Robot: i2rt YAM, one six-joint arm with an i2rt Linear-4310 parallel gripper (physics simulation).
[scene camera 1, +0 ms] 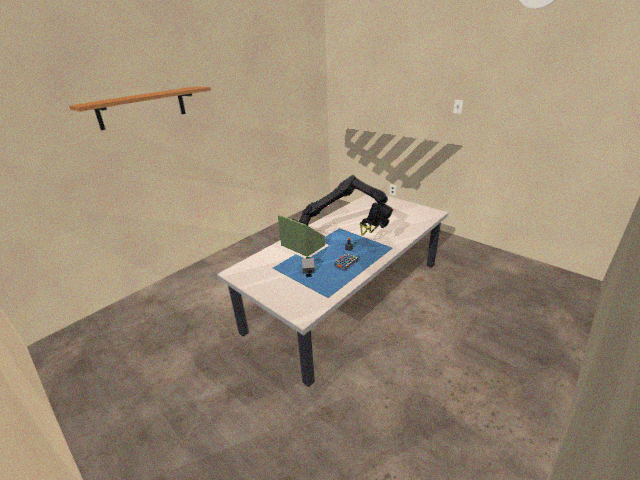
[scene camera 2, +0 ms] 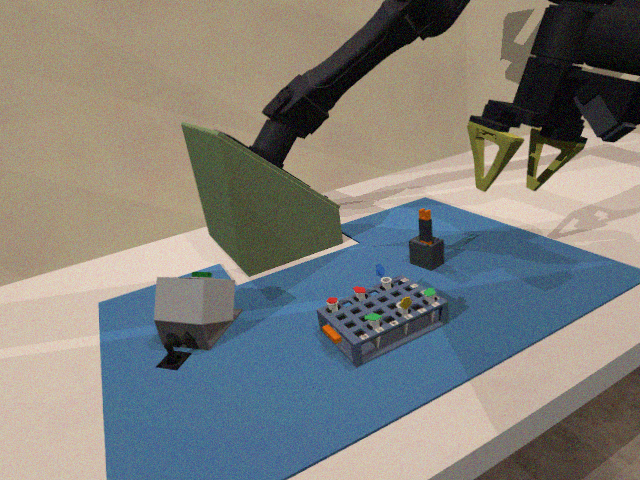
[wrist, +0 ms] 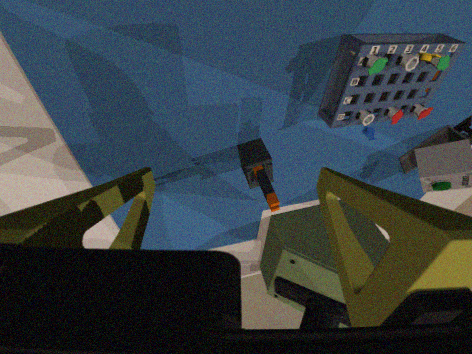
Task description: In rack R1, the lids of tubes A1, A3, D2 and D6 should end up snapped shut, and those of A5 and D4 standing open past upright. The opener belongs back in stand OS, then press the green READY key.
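Where they show: gripper, fingertip midpoint: [scene camera 1: 366, 234] [scene camera 2: 506, 189] [wrist: 235, 176]; arm's base, origin of the base link: [scene camera 1: 302, 225] [scene camera 2: 262, 164] [wrist: 325, 303].
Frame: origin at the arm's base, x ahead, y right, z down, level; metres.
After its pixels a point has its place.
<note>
Rack R1 [scene camera 1: 338, 267] {y 0.123, x 0.349, z 0.139 m} [scene camera 2: 357, 354] {y 0.130, x 0.405, z 0.123 m} [wrist: 336, 80] {y 0.009, x 0.377, z 0.137 m} holds the tubes. Green lids of A1 [scene camera 2: 429, 292] {y 0.020, x 0.407, z 0.097 m} [wrist: 378, 65] {y 0.019, x 0.407, z 0.097 m} and A5 [scene camera 2: 373, 317] {y 0.097, x 0.397, z 0.097 m} [wrist: 443, 62] {y 0.096, x 0.397, z 0.097 m} look closed, as do red lids of D4 [scene camera 2: 359, 290] {y 0.071, x 0.342, z 0.097 m} [wrist: 397, 116] {y 0.069, x 0.342, z 0.097 m} and D6 [scene camera 2: 332, 300] {y 0.108, x 0.338, z 0.095 m} [wrist: 425, 112] {y 0.106, x 0.339, z 0.095 m}. A3's yellow lid [scene camera 2: 405, 302] {y 0.063, x 0.412, z 0.088 m} [wrist: 428, 57] {y 0.059, x 0.411, z 0.086 m} stands open; D2's blue lid [scene camera 2: 379, 269] {y 0.032, x 0.337, z 0.086 m} [wrist: 369, 132] {y 0.027, x 0.338, z 0.087 m} hangs open outward. The black-orange opener [scene camera 2: 424, 228] {y -0.086, x 0.304, z 0.080 m} [wrist: 266, 186] {y -0.092, x 0.310, z 0.076 m} stands upright in stand OS [scene camera 1: 348, 248] {y -0.076, x 0.307, z 0.123 m} [scene camera 2: 426, 254] {y -0.077, x 0.314, z 0.115 m} [wrist: 253, 154] {y -0.094, x 0.321, z 0.115 m}. My gripper [scene camera 1: 366, 232] {y -0.131, x 0.403, z 0.017 m} [scene camera 2: 507, 189] {y -0.131, x 0.403, z 0.017 m} [wrist: 235, 176] {y -0.131, x 0.403, z 0.017 m} is open and empty, above and right of the stand in scene view 2. The green key [scene camera 2: 201, 274] {y 0.211, x 0.199, z 0.067 m} [wrist: 441, 186] {y 0.202, x 0.194, z 0.070 m} is partly seen.
The grey box [scene camera 1: 308, 266] {y 0.259, x 0.227, z 0.093 m} [scene camera 2: 193, 300] {y 0.238, x 0.238, z 0.077 m} [wrist: 445, 160] {y 0.206, x 0.231, z 0.092 m} bears the green key and stands left of the rack in scene view 2. A tall green panel [scene camera 1: 299, 236] {y 0.110, x 0.059, z 0.010 m} [scene camera 2: 273, 222] {y 0.059, x 0.122, z 0.065 m} [wrist: 325, 225] stands before the arm's base. A blue mat [scene camera 1: 328, 289] {y 0.334, x 0.412, z 0.138 m} [scene camera 2: 258, 403] {y 0.237, x 0.377, z 0.139 m} lies on the white table [scene camera 1: 248, 281] {y 0.505, x -0.031, z 0.142 m}.
</note>
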